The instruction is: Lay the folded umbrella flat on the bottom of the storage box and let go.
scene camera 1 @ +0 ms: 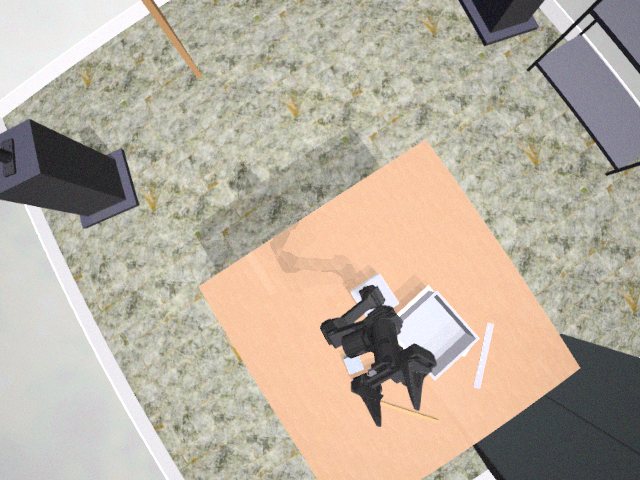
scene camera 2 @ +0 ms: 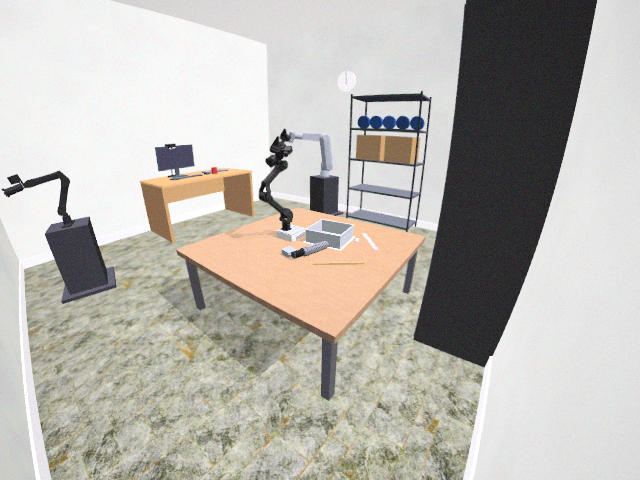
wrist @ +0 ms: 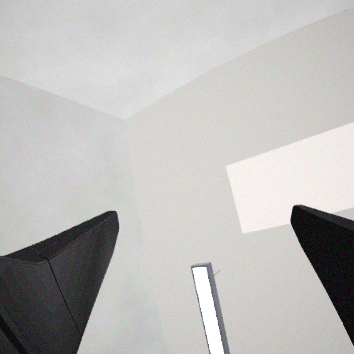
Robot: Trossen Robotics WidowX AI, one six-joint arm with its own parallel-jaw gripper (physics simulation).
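Seen in the pictures: gripper, between the fingertips: (scene camera 1: 397,418) (scene camera 2: 281,132) (wrist: 206,217); arm's base, origin of its link: (scene camera 1: 367,294) (scene camera 2: 286,229).
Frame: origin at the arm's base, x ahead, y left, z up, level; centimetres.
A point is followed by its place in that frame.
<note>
The folded umbrella (scene camera 2: 314,249) @(x 36.7, y -4.6, z -2.2 cm), a grey patterned roll with a black end, lies on the table in front of the storage box in scene camera 2; in scene camera 1 the arm hides most of it. The open grey-white storage box (scene camera 1: 452,316) @(x 23.2, y 31.9, z -2.9 cm) (scene camera 2: 321,237) @(x 29.1, y 8.2, z 0.2 cm) stands upright beside the arm's base. No umbrella shows on the visible part of its bottom in scene camera 1. My gripper (scene camera 1: 398,417) @(x 10.8, y -9.0, z 67.7 cm) (scene camera 2: 279,138) @(x 10.8, y -9.0, z 67.7 cm) (wrist: 206,217) @(x 10.8, y -9.0, z 67.7 cm) is open and empty, high above the table with its fingers pointing upward. The umbrella and box do not show in the wrist view.
A pale block (scene camera 1: 353,364) @(x 26.5, y -16.9, z -2.0 cm) (scene camera 2: 287,251) @(x 28.2, y -19.3, z -2.1 cm) is at the umbrella's black end. A thin yellowish stick (scene camera 1: 413,411) @(x 57.3, y 0.4, z -5.1 cm) (scene camera 2: 338,264) @(x 56.3, y -3.1, z -5.4 cm) lies in front of the umbrella. A white strip (scene camera 1: 483,356) @(x 46.4, y 39.4, z -5.5 cm) (scene camera 2: 370,241) @(x 47.4, y 39.2, z -5.5 cm) and a small white piece (scene camera 2: 356,239) @(x 39.8, y 32.4, z -4.5 cm) lie beyond the box.
</note>
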